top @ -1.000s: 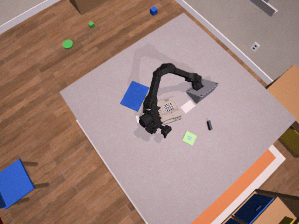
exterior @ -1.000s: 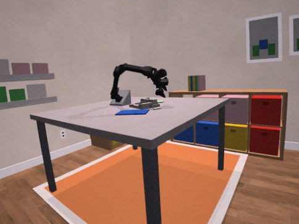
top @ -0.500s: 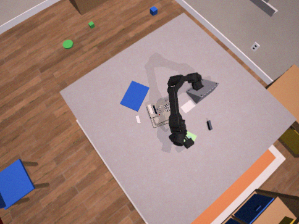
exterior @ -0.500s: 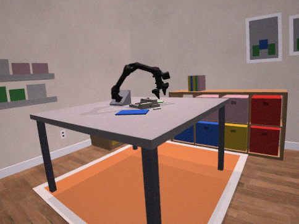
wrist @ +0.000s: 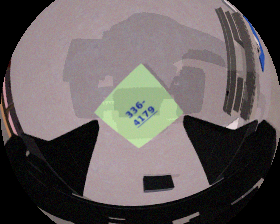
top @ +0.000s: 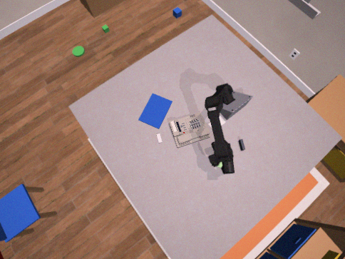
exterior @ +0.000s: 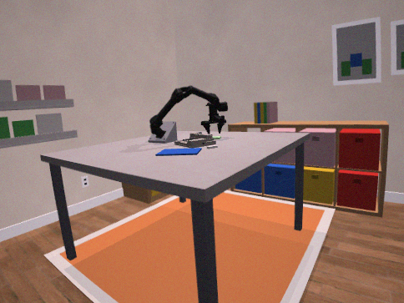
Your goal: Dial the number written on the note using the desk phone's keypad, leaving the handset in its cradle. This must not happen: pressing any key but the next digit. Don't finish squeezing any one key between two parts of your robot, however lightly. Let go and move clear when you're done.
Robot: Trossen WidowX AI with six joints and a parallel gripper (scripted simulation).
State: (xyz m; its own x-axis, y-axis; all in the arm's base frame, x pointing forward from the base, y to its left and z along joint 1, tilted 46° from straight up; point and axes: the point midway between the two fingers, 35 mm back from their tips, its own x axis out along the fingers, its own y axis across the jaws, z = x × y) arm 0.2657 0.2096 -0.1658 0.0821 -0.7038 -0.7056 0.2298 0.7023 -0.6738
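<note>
Right now my hand is 4 cm short of the beige desk phone, 25 cm to the left of it and 4 cm above it. The rest, counted from my hand: white card: 13 cm behind, 19 cm to the right, 6 cm below; white block: 23 cm ahead, 31 cm to the right, 6 cm below; handset: 5 cm ahead, 20 cm to the right, 2 cm below.
</note>
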